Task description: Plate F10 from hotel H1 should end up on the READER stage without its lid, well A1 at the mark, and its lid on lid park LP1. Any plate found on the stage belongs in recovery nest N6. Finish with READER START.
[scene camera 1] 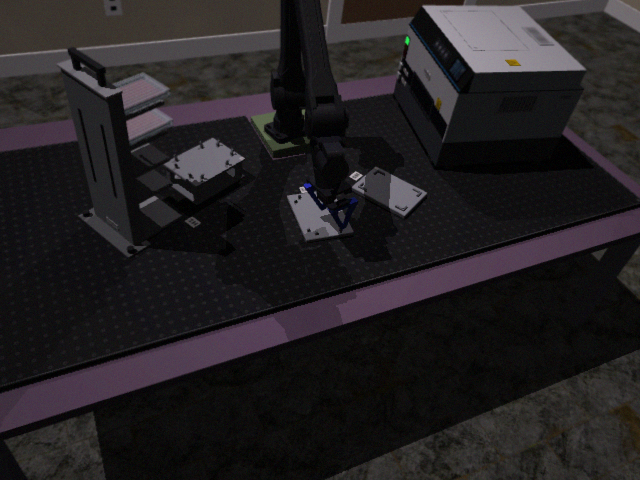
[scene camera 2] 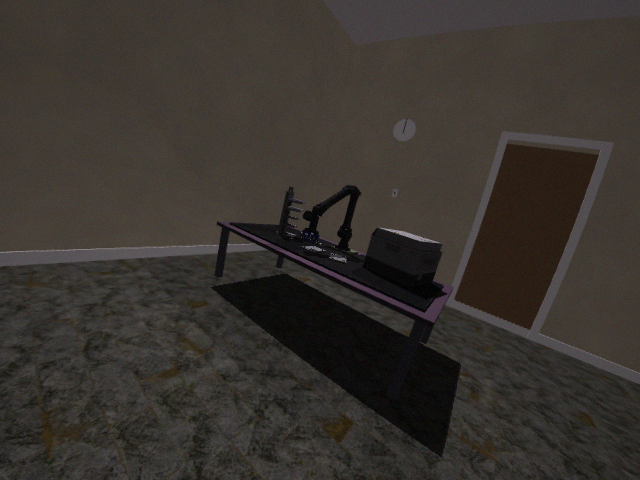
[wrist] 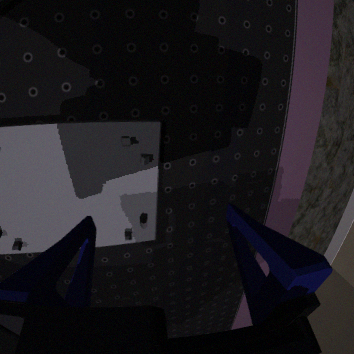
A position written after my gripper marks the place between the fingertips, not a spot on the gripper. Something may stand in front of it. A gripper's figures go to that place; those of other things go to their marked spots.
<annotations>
My gripper (scene camera 1: 333, 218) is 132 cm from the lens. A green lamp (scene camera 1: 462, 117) is 156 cm from the lens.
</annotations>
